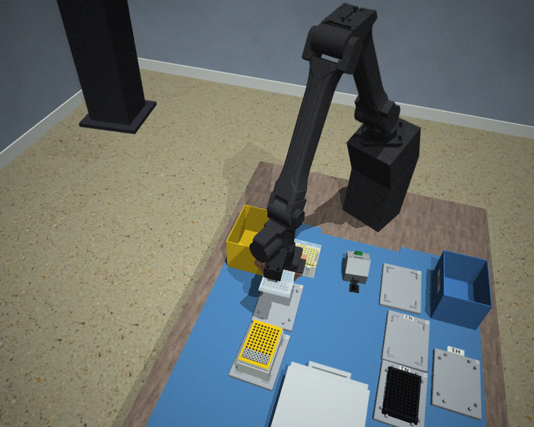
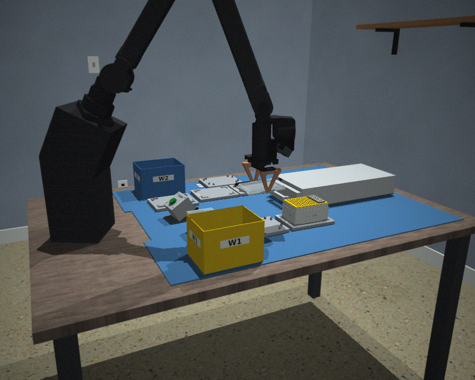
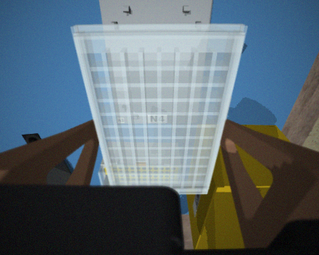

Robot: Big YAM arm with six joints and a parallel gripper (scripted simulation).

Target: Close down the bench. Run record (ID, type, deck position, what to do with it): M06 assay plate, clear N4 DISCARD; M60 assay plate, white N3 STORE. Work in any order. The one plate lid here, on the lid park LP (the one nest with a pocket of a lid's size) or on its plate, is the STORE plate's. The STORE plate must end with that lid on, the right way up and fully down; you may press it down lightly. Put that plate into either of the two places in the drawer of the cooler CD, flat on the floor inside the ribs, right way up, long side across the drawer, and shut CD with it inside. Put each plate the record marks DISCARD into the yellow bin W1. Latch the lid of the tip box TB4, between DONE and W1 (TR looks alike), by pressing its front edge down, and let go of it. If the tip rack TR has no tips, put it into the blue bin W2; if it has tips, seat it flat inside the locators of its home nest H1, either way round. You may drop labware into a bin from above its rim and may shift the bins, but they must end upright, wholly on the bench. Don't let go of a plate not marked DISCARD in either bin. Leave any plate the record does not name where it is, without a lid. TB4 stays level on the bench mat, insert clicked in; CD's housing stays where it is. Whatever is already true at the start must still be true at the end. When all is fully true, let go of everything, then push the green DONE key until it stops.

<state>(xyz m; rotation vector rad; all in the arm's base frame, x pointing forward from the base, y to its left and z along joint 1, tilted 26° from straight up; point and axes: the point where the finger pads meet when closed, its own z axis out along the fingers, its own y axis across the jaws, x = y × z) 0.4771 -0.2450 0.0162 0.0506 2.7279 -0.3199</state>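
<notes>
The yellow bin W1 lies 19 cm behind my hand, 11 cm to the right of it and 11 cm below it. From my hand the other things lie so: clear assay plate M06: right at my hand; then tip rack TR: 17 cm ahead, 9 cm below, 2 cm to the right; then nest N4: 14 cm below.
</notes>
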